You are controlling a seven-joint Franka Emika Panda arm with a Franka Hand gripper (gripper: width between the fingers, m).
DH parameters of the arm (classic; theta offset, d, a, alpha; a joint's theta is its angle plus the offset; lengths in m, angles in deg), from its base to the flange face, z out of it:
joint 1: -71.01 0.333 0 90
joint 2: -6.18 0 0 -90
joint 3: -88.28 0.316 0.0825 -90
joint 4: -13.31 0 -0.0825 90
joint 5: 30.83 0.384 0 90
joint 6: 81.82 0 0.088 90
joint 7: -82.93 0.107 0 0
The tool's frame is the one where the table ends.
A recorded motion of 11 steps. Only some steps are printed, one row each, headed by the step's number.
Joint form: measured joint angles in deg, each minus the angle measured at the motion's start. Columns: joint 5, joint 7, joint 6, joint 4, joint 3, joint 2, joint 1.
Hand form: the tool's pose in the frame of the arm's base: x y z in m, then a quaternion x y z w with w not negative. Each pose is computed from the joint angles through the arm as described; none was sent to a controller.
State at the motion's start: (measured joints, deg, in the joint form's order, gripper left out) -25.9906 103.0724 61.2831 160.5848 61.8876 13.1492 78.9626
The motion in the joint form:
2: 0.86 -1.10 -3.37 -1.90 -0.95 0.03 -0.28
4: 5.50 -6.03 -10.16 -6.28 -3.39 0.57 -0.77
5: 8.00 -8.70 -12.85 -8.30 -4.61 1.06 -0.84
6: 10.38 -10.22 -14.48 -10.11 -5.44 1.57 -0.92
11: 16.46 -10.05 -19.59 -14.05 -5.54 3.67 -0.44
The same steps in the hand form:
2: 0.4250 -0.1491 0.3135 -0.92907 0.36494 -0.00425 0.06026
4: 0.4294 -0.1736 0.3375 -0.92389 0.36970 0.00797 0.09842
5: 0.4315 -0.1843 0.3516 -0.92190 0.36795 0.00564 0.12117
6: 0.4348 -0.1929 0.3662 -0.91749 0.37155 -0.00378 0.14197
11: 0.4455 -0.1897 0.4061 -0.90132 0.38336 -0.01378 0.20116

